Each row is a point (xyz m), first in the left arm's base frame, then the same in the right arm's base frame.
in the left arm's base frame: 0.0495 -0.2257 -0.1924
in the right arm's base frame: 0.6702 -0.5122 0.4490
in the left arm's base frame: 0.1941 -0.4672 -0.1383
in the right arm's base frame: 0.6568 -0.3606 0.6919
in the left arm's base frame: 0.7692 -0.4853 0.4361
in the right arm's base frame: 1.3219 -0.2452 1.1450
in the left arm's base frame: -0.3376 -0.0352 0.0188
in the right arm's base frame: 0.7943 -0.3841 0.0030
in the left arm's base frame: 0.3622 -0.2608 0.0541
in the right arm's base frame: 0.9664 -0.4680 0.7138
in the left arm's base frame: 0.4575 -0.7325 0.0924
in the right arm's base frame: 0.8194 -0.1379 1.0338
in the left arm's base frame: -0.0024 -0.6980 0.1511
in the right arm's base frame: 0.7226 0.0467 0.6182
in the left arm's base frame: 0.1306 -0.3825 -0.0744
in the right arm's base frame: 0.7252 -0.3623 0.5889
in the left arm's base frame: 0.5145 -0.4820 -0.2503
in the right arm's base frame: 0.6699 -0.5359 0.9826
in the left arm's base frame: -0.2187 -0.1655 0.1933
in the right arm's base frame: 0.9209 -0.2362 0.1569
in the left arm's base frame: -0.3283 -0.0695 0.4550
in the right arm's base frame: 1.1410 -0.1171 -0.0077
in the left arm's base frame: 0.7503 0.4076 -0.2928
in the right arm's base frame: 1.1167 -1.3016 0.7317
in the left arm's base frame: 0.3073 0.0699 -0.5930
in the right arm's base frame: 0.5635 -1.0531 0.5511
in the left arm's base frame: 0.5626 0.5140 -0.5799
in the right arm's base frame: 0.8628 -1.4689 0.5405
